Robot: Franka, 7 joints.
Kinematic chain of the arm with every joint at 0, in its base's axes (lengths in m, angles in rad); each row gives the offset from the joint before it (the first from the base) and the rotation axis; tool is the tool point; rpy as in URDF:
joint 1: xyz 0 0 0.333 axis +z
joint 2: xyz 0 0 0 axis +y
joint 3: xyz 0 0 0.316 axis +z
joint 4: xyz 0.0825 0 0 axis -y
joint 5: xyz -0.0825 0 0.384 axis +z
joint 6: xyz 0 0 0 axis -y
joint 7: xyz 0.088 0 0 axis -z
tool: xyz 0 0 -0.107 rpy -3.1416 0 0
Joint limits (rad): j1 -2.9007..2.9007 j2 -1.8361..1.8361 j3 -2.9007..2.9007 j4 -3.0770..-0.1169 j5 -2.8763..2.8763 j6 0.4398..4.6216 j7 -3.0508..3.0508
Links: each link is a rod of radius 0.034 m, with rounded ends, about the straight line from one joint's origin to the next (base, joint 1, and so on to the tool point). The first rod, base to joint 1, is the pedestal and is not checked.
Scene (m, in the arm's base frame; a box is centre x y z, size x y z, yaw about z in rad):
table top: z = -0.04
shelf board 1: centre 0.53 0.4 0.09 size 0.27 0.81 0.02 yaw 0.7
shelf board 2: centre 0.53 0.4 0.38 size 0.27 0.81 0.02 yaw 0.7
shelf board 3: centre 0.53 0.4 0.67 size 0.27 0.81 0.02 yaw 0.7
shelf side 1: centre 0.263 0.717 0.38 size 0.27 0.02 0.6 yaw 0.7
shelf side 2: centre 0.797 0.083 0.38 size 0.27 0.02 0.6 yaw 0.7
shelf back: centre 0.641 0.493 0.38 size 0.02 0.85 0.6 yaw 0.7
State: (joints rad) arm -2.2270 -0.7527 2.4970 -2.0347 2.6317 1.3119 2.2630
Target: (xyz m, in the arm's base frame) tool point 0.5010 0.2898 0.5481
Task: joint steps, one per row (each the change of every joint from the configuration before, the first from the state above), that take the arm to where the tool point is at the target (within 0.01 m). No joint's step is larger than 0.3 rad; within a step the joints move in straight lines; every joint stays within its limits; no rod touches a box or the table.
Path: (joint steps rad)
1: -0.0031 0.1156 -0.0343 -0.2140 -0.0355 -0.0639 0.0000
2: -0.0031 0.1157 -0.0342 -0.2141 -0.0356 -0.0638 0.0000
3: -0.0032 0.1156 -0.0343 -0.2140 -0.0355 -0.0639 0.0000
4: 0.0016 0.2466 0.0392 0.0161 -0.0328 -0.1295 0.0000
5: 0.0016 0.2465 0.0392 0.0161 -0.0329 -0.1294 0.0000
6: 0.0015 0.2465 0.0391 0.0161 -0.0328 -0.1295 0.0000
7: 0.0376 -0.2476 0.0015 0.2811 0.0809 0.1692 0.0000
8: 0.0376 -0.2476 0.0016 0.2811 0.0810 0.1693 0.0000

